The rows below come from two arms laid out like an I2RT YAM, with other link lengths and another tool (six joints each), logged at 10 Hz.
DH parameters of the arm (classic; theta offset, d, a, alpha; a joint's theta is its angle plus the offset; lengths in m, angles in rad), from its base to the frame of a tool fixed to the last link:
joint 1: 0 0.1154 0.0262 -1.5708
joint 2: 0 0 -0.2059 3.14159
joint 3: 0.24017 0 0.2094 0
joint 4: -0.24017 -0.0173 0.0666 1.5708
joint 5: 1.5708 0.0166 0 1.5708
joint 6: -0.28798 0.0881 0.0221 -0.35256
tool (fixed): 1.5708 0.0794 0 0
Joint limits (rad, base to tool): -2.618..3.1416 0..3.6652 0..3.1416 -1.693..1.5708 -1.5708..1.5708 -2.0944..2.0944
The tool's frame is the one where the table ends.
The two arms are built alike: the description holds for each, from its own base.
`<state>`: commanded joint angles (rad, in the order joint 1, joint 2, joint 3, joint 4, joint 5, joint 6); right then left.
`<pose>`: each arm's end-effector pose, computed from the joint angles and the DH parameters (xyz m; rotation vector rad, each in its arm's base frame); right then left.
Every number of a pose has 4 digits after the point. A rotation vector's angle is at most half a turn.
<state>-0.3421 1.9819 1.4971 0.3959 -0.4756 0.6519 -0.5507 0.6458 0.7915 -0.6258 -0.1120 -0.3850</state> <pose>0.5198 -0.0980 0.1843 0.1572 1.9961 0.4694 0.2140 -0.1299 0.1894 -0.0920 2.4378 -0.7145</pose>
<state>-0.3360 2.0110 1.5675 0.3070 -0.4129 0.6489 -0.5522 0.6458 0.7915 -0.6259 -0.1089 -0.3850</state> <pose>0.5244 -0.1064 0.1799 0.2291 2.0308 0.4397 0.2135 -0.1306 0.1894 -0.0876 2.4391 -0.7179</pose>
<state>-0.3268 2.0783 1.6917 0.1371 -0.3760 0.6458 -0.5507 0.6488 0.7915 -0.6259 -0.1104 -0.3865</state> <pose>0.5292 -0.1089 0.1615 0.3019 2.1267 0.4467 0.2141 -0.1302 0.1888 -0.0926 2.4413 -0.7155</pose>
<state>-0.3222 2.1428 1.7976 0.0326 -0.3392 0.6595 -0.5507 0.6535 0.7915 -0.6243 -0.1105 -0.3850</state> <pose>0.5346 -0.1138 0.1501 0.3701 2.1761 0.4479 0.2145 -0.1305 0.1880 -0.0915 2.4443 -0.7125</pose>
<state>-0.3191 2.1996 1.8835 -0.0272 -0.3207 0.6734 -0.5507 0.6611 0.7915 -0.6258 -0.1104 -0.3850</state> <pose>0.5409 -0.1167 0.1432 0.4091 2.1985 0.4535 0.2148 -0.1307 0.1860 -0.0925 2.4533 -0.7076</pose>
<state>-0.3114 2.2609 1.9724 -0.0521 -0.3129 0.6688 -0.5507 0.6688 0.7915 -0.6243 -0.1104 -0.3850</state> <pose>0.5519 -0.1172 0.1417 0.4024 2.1984 0.4462 0.2155 -0.1311 0.1846 -0.0932 2.4594 -0.7042</pose>
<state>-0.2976 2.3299 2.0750 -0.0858 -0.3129 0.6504 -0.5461 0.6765 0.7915 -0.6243 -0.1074 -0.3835</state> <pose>0.5639 -0.1134 0.1394 0.3716 2.2061 0.4374 0.2162 -0.1307 0.1828 -0.0957 2.4669 -0.6995</pose>
